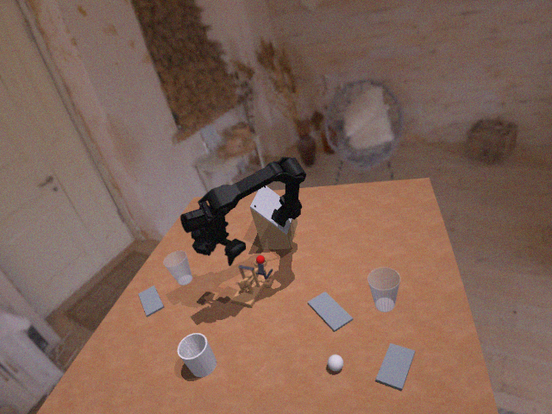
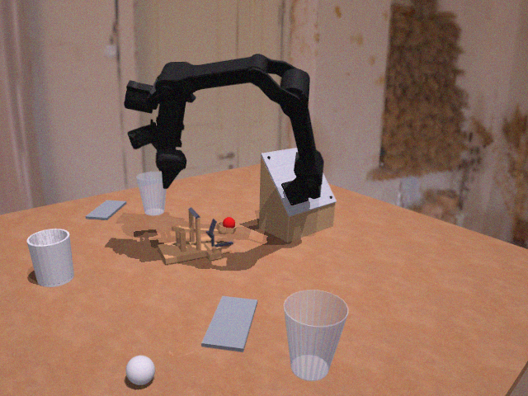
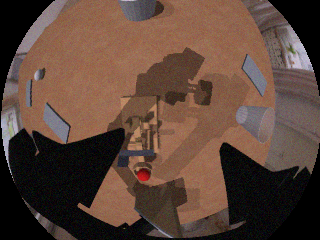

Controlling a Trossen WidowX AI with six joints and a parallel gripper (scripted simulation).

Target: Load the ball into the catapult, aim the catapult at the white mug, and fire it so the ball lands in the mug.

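Right now the red ball is 14 cm behind my gripper tip, 8 cm to the left of it and 12 cm below it. Also, from my gripper tip: white ball (25 cm ahead, 39 cm to the left, 16 cm below); white mug (28 cm ahead, 1 cm to the right, 15 cm below); wooden catapult (7 cm behind, 8 cm to the left, 13 cm below).
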